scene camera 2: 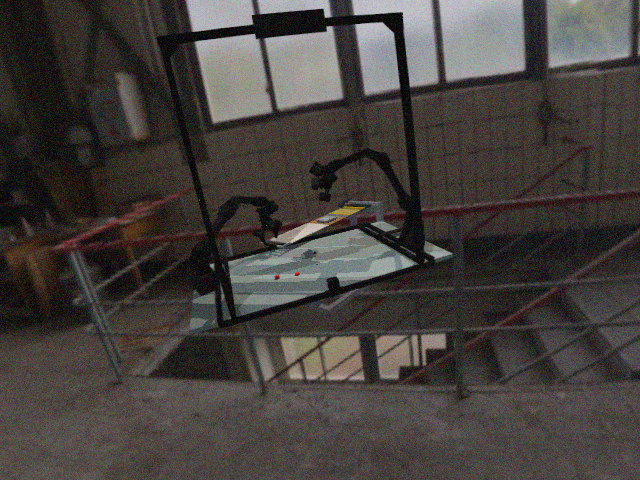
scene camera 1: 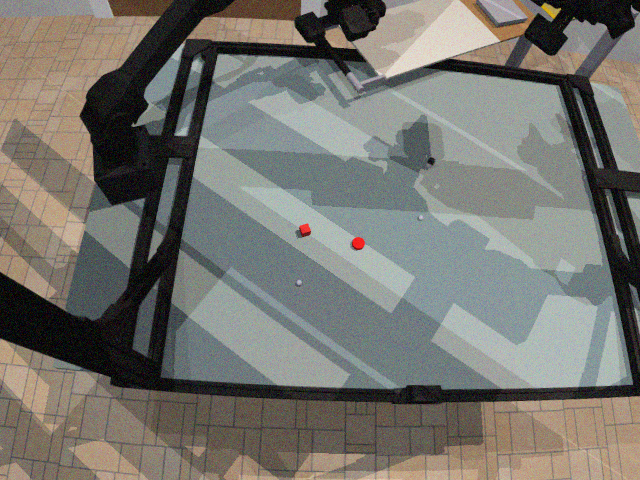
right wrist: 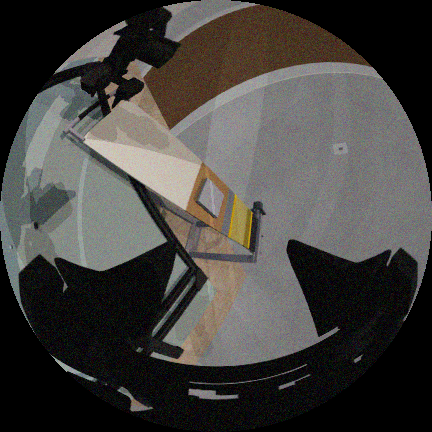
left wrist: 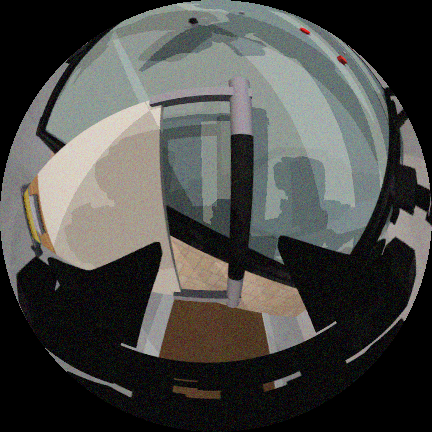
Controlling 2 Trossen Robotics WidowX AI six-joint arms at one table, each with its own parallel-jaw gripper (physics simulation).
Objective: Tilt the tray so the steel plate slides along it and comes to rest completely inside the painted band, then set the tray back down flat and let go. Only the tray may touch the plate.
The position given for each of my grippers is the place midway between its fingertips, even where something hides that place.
Observation:
My left gripper [scene camera 1: 338, 45] is open and holds nothing. My right gripper [right wrist: 233, 246] is open and holds nothing. Further things: a cream tray [scene camera 1: 400, 44].
My left gripper also shows in the right wrist view [right wrist: 101, 101] and in the left wrist view [left wrist: 220, 245]. The cream tray is seen too in the right wrist view [right wrist: 129, 138] and in the left wrist view [left wrist: 101, 196].

